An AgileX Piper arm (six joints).
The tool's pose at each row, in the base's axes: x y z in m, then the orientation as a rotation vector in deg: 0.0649, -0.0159, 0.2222, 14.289, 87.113, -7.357; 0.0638, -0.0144, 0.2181, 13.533, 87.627, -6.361; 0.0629, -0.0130, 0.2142, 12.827, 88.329, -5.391; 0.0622, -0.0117, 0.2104, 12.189, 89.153, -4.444; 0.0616, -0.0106, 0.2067, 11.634, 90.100, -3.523; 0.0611, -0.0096, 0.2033, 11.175, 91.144, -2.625; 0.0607, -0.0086, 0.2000, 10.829, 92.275, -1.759; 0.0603, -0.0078, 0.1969, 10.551, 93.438, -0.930; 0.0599, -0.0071, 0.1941, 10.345, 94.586, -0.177; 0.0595, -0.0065, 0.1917, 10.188, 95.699, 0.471; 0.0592, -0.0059, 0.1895, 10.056, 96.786, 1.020; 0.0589, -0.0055, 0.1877, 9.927, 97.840, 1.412
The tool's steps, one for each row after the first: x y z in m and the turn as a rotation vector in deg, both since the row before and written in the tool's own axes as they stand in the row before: 0.0041, 0.0009, -0.0016, -1.115, 0.502, 0.114; 0.0040, 0.0008, -0.0013, -1.061, 0.697, 0.104; 0.0039, 0.0008, -0.0010, -0.997, 0.829, 0.117; 0.0038, 0.0006, -0.0008, -0.921, 0.961, 0.139; 0.0035, 0.0006, -0.0006, -0.838, 1.067, 0.175; 0.0034, 0.0006, -0.0004, -0.739, 1.163, 0.218; 0.0032, 0.0004, -0.0003, -0.667, 1.199, 0.235; 0.0029, 0.0004, -0.0003, -0.570, 1.185, 0.235; 0.0025, 0.0003, -0.0002, -0.469, 1.147, 0.205; 0.0023, 0.0003, -0.0001, -0.387, 1.117, 0.164; 0.0019, 0.0002, -0.0001, -0.281, 1.074, 0.076
